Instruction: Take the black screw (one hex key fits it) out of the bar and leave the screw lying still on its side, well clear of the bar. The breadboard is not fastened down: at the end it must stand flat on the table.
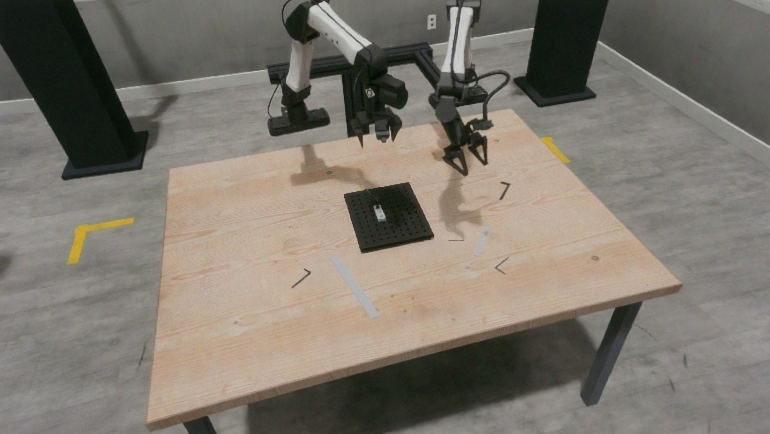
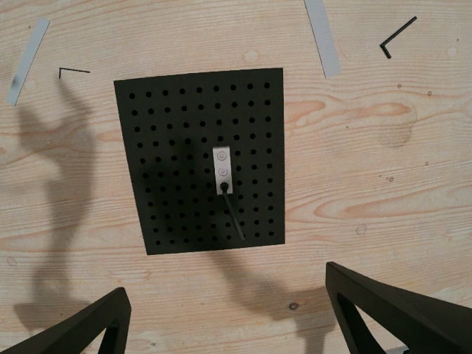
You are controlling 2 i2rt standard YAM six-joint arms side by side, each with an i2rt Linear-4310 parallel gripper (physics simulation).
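Frame: origin at the left arm's base, x ahead, y left, z up, level; centimetres.
Seen in the pictures: left gripper, fingertip midpoint: [image 1: 476, 170]; right gripper, fingertip midpoint: [image 1: 377, 144]; right arm's base, link origin: [image 1: 298, 120].
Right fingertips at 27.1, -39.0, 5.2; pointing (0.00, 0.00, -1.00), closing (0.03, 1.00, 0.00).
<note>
A point is followed by its place in that frame, as x, y, z.
The black breadboard [image 1: 396, 237] @[36.5, -36.9, -26.0] [image 2: 260, 190] lies on the table. A small silver bar [image 1: 380, 214] @[24.7, -38.7, -25.0] [image 2: 223, 165] is on it, with two silver screw heads and a black screw [image 2: 224, 187] at its rear end. A black hex key [image 1: 372, 197] @[18.0, -39.4, -22.3] [image 2: 234, 215] has one end at that screw; its arm reaches toward the board's rear edge. Whether its tip sits in the socket I cannot tell. My right gripper [image 1: 376, 143] @[27.1, -39.0, 5.2] [image 2: 226, 286] is open, above and behind the board. My left gripper [image 1: 475, 168] @[46.3, -15.2, 2.2] is open, above the table at the rear right of the board.
Other hex keys lie on the table: a small one [image 1: 455, 239] @[42.2, -18.1, -28.4] [image 2: 75, 70] beside the board, one [image 1: 301, 278] @[42.0, -70.1, -28.2] [image 2: 398, 31] at front left, one [image 1: 505, 189] @[24.3, 9.7, -27.8] at right and one [image 1: 501, 265] @[57.0, -9.8, -28.2] at front right. Two pale strips [image 1: 354, 286] @[50.2, -55.2, -28.4] [image 1: 481, 241] @[45.5, -10.3, -28.5] [image 2: 323, 40] [image 2: 28, 61] lie near the board.
</note>
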